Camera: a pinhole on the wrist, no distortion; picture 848 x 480 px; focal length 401.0 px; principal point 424.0 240.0 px. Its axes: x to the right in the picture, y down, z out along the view. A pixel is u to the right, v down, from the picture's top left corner.
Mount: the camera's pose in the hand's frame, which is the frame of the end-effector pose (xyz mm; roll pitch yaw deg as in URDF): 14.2 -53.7 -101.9 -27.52 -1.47 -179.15
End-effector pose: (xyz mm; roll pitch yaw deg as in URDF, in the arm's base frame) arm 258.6 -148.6 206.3 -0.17 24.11 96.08
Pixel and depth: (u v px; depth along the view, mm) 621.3 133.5 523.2
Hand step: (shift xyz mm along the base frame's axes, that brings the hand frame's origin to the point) 176.8 -12.3 488.5
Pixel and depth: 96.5 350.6 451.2
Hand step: 315.8 492.6 50.2
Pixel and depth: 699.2 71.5 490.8
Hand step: 111.4 -91.4 525.2
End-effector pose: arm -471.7 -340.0 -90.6 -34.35 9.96 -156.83
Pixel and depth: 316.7 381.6 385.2
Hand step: -246.2 102.7 314.2
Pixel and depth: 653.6 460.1 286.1
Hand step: -0.6 242.6 274.2
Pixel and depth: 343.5 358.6 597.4
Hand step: -307.3 93.0 521.9
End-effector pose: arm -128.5 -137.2 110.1 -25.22 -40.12 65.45
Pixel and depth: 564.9 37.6 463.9
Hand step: -264.2 -282.2 225.0
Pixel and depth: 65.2 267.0 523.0
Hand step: 174.5 28.4 655.4
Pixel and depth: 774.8 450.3 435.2
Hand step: 97.2 -601.6 53.4
